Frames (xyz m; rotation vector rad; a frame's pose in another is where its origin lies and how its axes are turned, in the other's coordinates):
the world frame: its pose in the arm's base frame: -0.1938 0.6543 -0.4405 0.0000 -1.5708 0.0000
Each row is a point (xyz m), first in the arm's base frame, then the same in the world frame.
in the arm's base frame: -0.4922 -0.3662 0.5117
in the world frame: 0.9522 -1.0205 0.2984
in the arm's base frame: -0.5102 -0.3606 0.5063
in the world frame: 0.9468 -1.0149 0.3164
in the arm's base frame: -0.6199 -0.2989 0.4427
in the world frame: 0.8832 -0.9532 0.4261
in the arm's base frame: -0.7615 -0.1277 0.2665
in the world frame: 0.7070 -0.7820 0.5677
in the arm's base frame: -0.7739 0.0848 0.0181
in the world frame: 0.4586 -0.5695 0.5801
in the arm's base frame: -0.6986 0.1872 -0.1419
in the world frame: 0.2986 -0.4671 0.5048
